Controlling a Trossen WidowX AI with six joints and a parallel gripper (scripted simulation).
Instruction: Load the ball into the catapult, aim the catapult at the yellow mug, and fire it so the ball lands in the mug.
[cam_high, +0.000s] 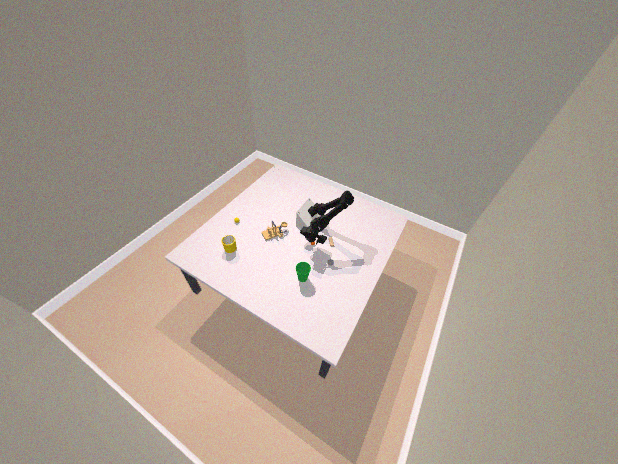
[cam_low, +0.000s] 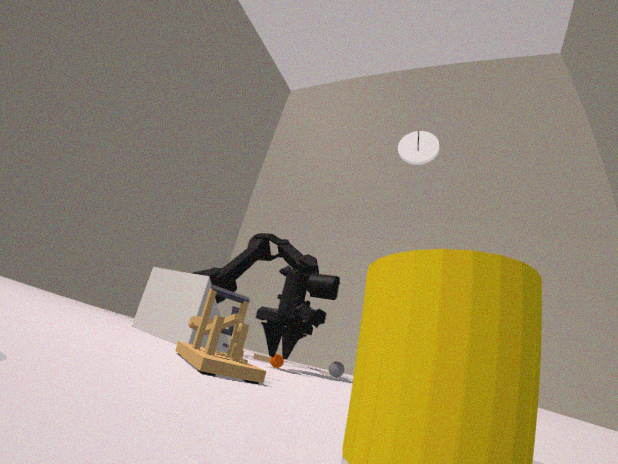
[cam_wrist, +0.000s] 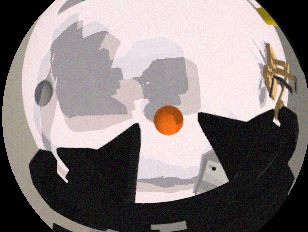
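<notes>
Now: gripper tip 10 mm above the orange ball. The rest, counted from my gripper tip: wooden block: 90 mm behind, 100 mm to the left, 20 mm below; wooden catapult: 50 mm ahead, 260 mm to the right, 30 mm above; grey ball: 80 mm ahead, 190 mm to the left.
</notes>
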